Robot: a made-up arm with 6 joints. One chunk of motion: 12 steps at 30 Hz.
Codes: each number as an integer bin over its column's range. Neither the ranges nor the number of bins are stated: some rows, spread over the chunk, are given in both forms.
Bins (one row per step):
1: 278 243 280 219 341 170
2: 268 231 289 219 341 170
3: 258 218 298 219 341 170
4: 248 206 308 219 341 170
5: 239 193 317 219 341 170
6: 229 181 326 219 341 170
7: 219 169 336 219 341 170
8: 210 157 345 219 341 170
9: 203 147 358 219 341 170
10: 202 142 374 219 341 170
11: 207 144 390 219 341 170
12: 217 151 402 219 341 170
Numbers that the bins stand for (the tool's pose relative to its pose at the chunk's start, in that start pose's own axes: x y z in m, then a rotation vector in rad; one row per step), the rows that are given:
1: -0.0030 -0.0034 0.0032 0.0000 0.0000 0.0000
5: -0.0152 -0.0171 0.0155 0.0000 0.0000 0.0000
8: -0.0242 -0.0270 0.0248 0.0000 0.0000 0.0000
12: -0.0221 -0.0286 0.0437 0.0000 0.0000 0.0000
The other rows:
2: -0.0061 -0.0067 0.0061 0.0000 0.0000 0.0000
3: -0.0092 -0.0103 0.0091 0.0000 0.0000 0.0000
4: -0.0123 -0.0136 0.0125 0.0000 0.0000 0.0000
6: -0.0183 -0.0204 0.0185 0.0000 0.0000 0.0000
7: -0.0214 -0.0237 0.0218 0.0000 0.0000 0.0000
9: -0.0264 -0.0297 0.0291 0.0000 0.0000 0.0000
10: -0.0268 -0.0311 0.0344 0.0000 0.0000 0.0000
11: -0.0252 -0.0305 0.0397 0.0000 0.0000 0.0000

